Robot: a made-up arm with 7 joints. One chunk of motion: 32 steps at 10 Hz.
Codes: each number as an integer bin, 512 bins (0 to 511) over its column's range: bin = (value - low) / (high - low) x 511, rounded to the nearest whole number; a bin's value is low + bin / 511 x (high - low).
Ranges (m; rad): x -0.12..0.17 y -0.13..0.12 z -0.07..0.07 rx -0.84..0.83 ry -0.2..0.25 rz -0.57..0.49
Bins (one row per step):
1: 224 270 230 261 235 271
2: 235 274 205 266 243 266
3: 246 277 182 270 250 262
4: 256 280 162 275 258 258
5: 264 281 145 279 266 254
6: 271 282 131 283 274 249
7: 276 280 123 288 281 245
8: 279 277 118 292 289 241
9: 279 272 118 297 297 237
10: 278 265 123 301 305 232
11: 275 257 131 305 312 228
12: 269 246 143 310 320 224
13: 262 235 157 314 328 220
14: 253 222 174 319 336 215
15: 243 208 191 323 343 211
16: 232 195 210 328 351 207
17: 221 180 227 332 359 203
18: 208 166 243 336 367 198
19: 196 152 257 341 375 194
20: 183 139 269 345 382 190
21: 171 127 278 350 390 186
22: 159 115 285 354 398 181
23: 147 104 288 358 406 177
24: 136 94 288 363 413 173
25: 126 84 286 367 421 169
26: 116 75 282 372 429 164
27: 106 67 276 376 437 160
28: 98 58 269 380 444 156
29: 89 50 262 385 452 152
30: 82 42 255 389 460 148
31: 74 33 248 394 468 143
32: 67 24 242 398 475 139
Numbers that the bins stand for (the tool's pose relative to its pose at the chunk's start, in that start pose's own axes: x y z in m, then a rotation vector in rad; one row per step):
1: 0.0071 0.0021 -0.0070 0.0130 0.0069 -0.0078
2: 0.0134 0.0041 -0.0138 0.0293 0.0140 -0.0182
3: 0.0196 0.0055 -0.0201 0.0424 0.0202 -0.0265
4: 0.0253 0.0070 -0.0256 0.0587 0.0272 -0.0348
5: 0.0298 0.0075 -0.0303 0.0718 0.0342 -0.0431
6: 0.0338 0.0080 -0.0341 0.0849 0.0413 -0.0535
7: 0.0366 0.0070 -0.0363 0.1012 0.0475 -0.0618
8: 0.0383 0.0055 -0.0377 0.1143 0.0545 -0.0701
9: 0.0383 0.0031 -0.0377 0.1306 0.0615 -0.0784
10: 0.0378 -0.0004 -0.0363 0.1437 0.0686 -0.0887
11: 0.0361 -0.0043 -0.0341 0.1568 0.0748 -0.0970
12: 0.0327 -0.0096 -0.0308 0.1731 0.0818 -0.1053
13: 0.0287 -0.0150 -0.0270 0.1862 0.0888 -0.1136
14: 0.0236 -0.0214 -0.0223 0.2025 0.0959 -0.1240
15: 0.0179 -0.0282 -0.0177 0.2156 0.1021 -0.1323
16: 0.0117 -0.0346 -0.0125 0.2319 0.1091 -0.1406
17: 0.0054 -0.0419 -0.0078 0.2450 0.1161 -0.1489
18: -0.0020 -0.0488 -0.0034 0.2581 0.1232 -0.1593
19: -0.0088 -0.0556 0.0004 0.2744 0.1302 -0.1676
20: -0.0161 -0.0620 0.0037 0.2875 0.1364 -0.1759
21: -0.0230 -0.0679 0.0062 0.3038 0.1434 -0.1842
22: -0.0298 -0.0737 0.0081 0.3169 0.1505 -0.1945
23: -0.0366 -0.0791 0.0089 0.3300 0.1575 -0.2028
24: -0.0428 -0.0840 0.0089 0.3463 0.1637 -0.2111
25: -0.0485 -0.0889 0.0084 0.3594 0.1707 -0.2194
26: -0.0542 -0.0933 0.0073 0.3757 0.1778 -0.2298
27: -0.0598 -0.0972 0.0056 0.3888 0.1848 -0.2381
28: -0.0644 -0.1016 0.0037 0.4019 0.1910 -0.2464
29: -0.0695 -0.1055 0.0018 0.4182 0.1980 -0.2547
30: -0.0735 -0.1095 -0.0001 0.4313 0.2051 -0.2630
31: -0.0780 -0.1139 -0.0021 0.4476 0.2121 -0.2734
32: -0.0820 -0.1183 -0.0037 0.4607 0.2183 -0.2817

